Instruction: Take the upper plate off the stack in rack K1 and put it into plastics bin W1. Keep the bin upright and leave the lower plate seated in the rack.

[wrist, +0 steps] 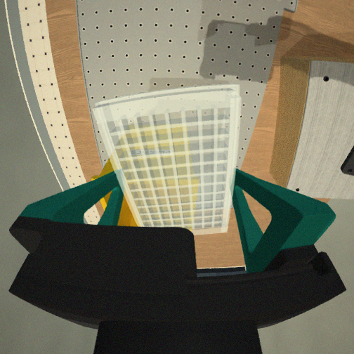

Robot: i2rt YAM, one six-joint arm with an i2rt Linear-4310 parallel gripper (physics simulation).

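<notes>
My gripper (pixel 176 174) is shut on a clear, gridded plate (pixel 212 145), with one green finger against each long side. The plate is nearly level in the wrist view and hides much of what is below it. A yellow bin (pixel 128 215) lies below the plate, toward its left half; its colour shows through the grid and past the plate's left edge. A small label seen through the plate is too blurred to read, so I cannot tell for sure that this is W1. Rack K1 and the lower plate do not show in the wrist view.
A grey perforated board (pixel 145 45) lies on the wooden table (pixel 257 132) beyond the plate, with the arm's shadow on it. A grey-topped block with brown sides (pixel 325 125) stands at the right. A cream dotted strip (pixel 45 75) curves along the left edge.
</notes>
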